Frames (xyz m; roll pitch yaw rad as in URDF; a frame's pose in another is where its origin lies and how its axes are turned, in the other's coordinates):
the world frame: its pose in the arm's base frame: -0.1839 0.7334 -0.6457 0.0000 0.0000 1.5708
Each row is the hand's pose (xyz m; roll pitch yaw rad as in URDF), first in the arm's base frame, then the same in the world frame.
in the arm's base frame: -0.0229 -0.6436 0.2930 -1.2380 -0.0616 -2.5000
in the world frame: -1.3770 -0.1610 0.9387 -1.2380 -0.0616 2.2124
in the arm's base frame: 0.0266 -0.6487 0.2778 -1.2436 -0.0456 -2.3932
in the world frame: -1.3821 -0.2105 0.9235 -1.2436 -0.0456 2.3192
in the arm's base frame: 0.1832 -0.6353 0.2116 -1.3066 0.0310 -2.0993
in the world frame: -1.3687 -0.3671 0.8573 -1.3066 0.0310 2.6131
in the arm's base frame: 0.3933 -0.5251 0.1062 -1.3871 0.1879 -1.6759
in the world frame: -1.2585 -0.5772 0.7519 -1.3871 0.1879 3.0365
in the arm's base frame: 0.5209 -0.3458 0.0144 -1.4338 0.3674 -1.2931
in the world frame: -1.0792 -0.7048 0.6601 -1.4338 0.3674 -2.8639
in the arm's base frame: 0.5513 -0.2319 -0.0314 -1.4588 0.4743 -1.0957
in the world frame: -0.9653 -0.7352 0.6143 -1.4588 0.4743 -2.6665
